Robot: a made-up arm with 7 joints.
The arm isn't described. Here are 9 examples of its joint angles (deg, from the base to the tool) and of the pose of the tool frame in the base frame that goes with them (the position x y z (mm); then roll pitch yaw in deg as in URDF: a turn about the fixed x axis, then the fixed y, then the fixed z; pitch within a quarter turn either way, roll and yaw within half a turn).
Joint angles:
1: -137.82 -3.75 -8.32 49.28 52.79 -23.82 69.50
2: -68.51 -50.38 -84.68 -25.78 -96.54 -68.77 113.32
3: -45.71 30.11 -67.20 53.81 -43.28 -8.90 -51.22
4: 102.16 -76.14 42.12 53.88 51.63 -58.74 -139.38
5: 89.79 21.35 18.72 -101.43 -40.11 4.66 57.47
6: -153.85 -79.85 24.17 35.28 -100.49 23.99 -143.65
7: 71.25 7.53 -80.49 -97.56 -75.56 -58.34 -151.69
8: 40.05 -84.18 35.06 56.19 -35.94 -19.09 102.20
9: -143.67 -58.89 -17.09 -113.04 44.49 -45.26 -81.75
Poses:
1: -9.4 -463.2 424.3 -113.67 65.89 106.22
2: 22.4 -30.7 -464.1 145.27 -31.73 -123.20
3: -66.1 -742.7 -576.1 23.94 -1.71 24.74
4: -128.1 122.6 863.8 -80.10 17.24 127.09
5: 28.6 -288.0 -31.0 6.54 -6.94 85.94
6: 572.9 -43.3 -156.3 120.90 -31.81 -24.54
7: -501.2 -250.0 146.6 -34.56 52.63 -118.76
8: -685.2 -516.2 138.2 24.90 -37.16 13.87
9: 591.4 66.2 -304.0 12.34 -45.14 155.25
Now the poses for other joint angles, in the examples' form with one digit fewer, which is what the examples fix.
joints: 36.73 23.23 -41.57 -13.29 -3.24 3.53 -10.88
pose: -606 7 140 -81.0 14.6 -49.7
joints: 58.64 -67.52 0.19 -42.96 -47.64 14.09 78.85
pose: -103 -293 43 -88.3 -40.3 128.3
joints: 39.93 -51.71 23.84 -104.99 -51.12 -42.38 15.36
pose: -4 -312 -197 -26.5 -51.9 111.4
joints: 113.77 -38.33 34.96 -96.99 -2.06 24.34 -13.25
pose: -275 -180 478 -21.8 38.3 17.4
